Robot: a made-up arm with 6 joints.
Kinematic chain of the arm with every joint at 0, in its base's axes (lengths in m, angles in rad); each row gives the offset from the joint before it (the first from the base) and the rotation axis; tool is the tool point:
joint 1: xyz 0 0 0.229 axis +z
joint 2: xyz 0 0.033 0 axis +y
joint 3: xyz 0 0 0.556 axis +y
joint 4: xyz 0 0 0.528 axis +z
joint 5: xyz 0 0 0 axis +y
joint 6: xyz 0 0 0.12 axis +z
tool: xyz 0 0 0
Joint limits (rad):
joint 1: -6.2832..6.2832
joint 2: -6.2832..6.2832
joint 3: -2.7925..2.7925
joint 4: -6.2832..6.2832
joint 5: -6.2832..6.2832
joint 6: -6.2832..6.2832
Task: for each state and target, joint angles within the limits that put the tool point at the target. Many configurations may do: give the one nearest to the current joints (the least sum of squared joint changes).
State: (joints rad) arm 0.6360 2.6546 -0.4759 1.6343 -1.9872 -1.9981
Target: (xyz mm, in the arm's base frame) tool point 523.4 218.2 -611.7
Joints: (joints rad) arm 0.5297 2.7506 -0.4448 1.6399 -1.9939 -1.9981
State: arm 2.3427 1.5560 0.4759 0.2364 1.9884 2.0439
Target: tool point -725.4 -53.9 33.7
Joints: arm 3.1317 1.1562 1.3048 0.2846 2.1560 2.0439
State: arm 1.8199 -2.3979 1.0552 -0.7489 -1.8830 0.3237
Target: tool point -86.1 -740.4 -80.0
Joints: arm 1.6063 -2.5938 1.5256 -0.8453 -2.0585 0.3237
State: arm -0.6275 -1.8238 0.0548 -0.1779 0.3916 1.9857
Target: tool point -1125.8 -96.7 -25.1
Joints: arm 0.1012 -2.0204 0.3210 -0.2234 0.6228 1.9857
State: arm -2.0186 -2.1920 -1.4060 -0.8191 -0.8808 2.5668
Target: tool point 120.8 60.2 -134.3
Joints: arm -1.8371 -1.6028 -2.3189 -0.6550 -1.1840 2.5668
